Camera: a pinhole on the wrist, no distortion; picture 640 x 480 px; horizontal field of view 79.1 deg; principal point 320.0 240.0 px. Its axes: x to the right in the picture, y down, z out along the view. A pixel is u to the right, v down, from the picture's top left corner.
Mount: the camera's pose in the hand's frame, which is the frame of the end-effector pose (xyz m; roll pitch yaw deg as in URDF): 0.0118 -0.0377 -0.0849 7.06 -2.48 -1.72
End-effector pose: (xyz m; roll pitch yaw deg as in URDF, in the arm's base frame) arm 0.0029 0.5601 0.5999 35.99 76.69 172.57
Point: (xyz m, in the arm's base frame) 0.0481 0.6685 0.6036
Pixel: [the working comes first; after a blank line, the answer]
In the camera's frame: -0.0148 -0.0554 0.1365

278.0 82.8
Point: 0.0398 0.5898 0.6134
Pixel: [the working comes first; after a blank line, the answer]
In the camera's frame: -0.0287 0.0024 0.0834

186.7 251.2
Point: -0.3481 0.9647 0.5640
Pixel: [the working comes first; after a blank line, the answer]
In the camera's frame: 0.1420 0.0509 0.5952

412.4 273.2
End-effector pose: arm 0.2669 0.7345 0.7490 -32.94 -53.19 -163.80
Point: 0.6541 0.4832 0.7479
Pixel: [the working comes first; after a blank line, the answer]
In the camera's frame: -0.1785 0.2522 0.4577

168.8 453.5
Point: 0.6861 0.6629 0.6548
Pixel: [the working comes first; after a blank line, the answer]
In the camera's frame: -0.3006 0.0981 0.3999

28.7 335.0
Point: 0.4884 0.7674 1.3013
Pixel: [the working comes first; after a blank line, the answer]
In the camera's frame: 0.3263 -0.1397 0.5357

556.0 139.0
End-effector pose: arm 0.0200 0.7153 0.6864 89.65 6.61 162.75
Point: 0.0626 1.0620 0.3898
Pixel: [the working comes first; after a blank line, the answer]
In the camera's frame: 0.1100 -0.1954 0.4499

414.7 71.7
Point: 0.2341 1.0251 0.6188
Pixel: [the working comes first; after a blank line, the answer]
In the camera's frame: -0.0952 0.0074 0.4508

238.2 246.4
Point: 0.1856 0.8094 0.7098
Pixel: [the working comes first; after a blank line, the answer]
In the camera's frame: -0.1353 0.0687 0.2232

85.1 359.3
